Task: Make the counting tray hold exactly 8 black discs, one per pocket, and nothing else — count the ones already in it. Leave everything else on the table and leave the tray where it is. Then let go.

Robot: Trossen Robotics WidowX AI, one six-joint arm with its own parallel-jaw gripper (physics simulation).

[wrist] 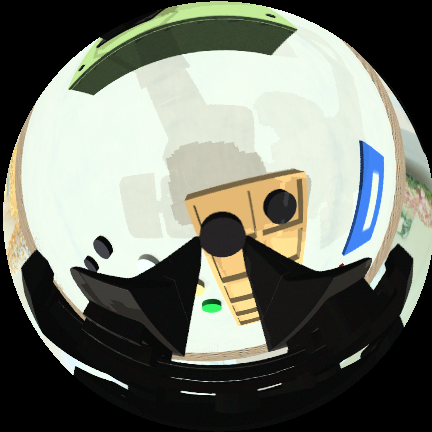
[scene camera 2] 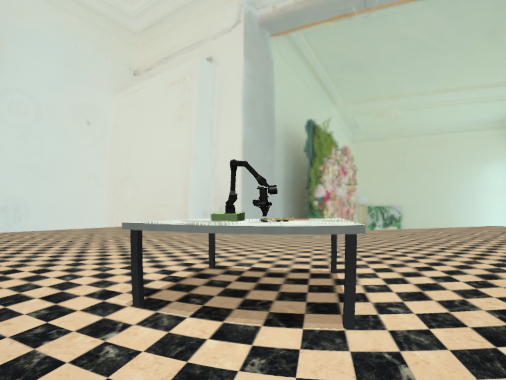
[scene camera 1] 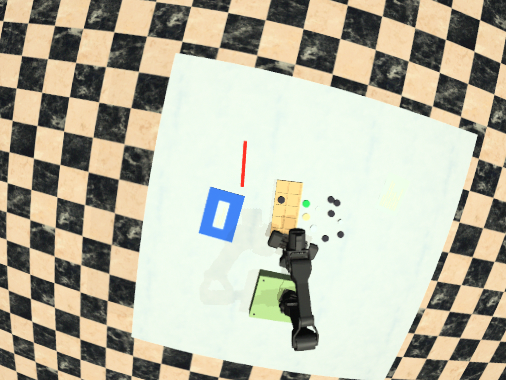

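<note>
My gripper is shut on a black disc, held above the near end of the tan counting tray. The tray has two columns of pockets. One black disc lies in its near-end pocket on the blue frame's side; another black disc lies farther up that column. The near-end pocket beside the first disc looks empty, partly behind the held disc. The gripper covers the tray's near end in scene camera 1; the right finger hides pockets in the wrist view. Several loose black discs lie right of the tray.
A green disc, a yellow disc and a white disc lie beside the tray. A blue frame and a red stick lie left. The green base block is behind.
</note>
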